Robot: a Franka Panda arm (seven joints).
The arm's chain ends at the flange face. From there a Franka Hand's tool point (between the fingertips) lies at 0.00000 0.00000 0.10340 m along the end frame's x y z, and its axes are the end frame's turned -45 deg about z.
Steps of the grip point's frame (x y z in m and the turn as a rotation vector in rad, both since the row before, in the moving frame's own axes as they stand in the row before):
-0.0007 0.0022 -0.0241 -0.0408 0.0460 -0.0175
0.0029 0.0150 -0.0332 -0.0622 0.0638 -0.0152
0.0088 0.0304 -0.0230 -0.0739 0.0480 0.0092
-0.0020 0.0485 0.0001 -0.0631 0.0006 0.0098
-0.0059 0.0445 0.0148 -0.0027 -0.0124 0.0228
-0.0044 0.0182 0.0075 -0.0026 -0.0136 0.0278
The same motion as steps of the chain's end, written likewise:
-0.0053 0.0025 -0.0239 0.0037 0.0614 -0.0175
0.0035 0.0087 -0.0328 0.0011 0.0891 -0.0152
0.0188 0.0133 -0.0226 -0.0183 0.0862 0.0092
0.0282 0.0311 0.0003 -0.0442 0.0450 0.0098
0.0280 0.0345 0.0148 -0.0107 -0.0069 0.0228
0.0106 0.0148 0.0075 -0.0115 -0.0078 0.0278

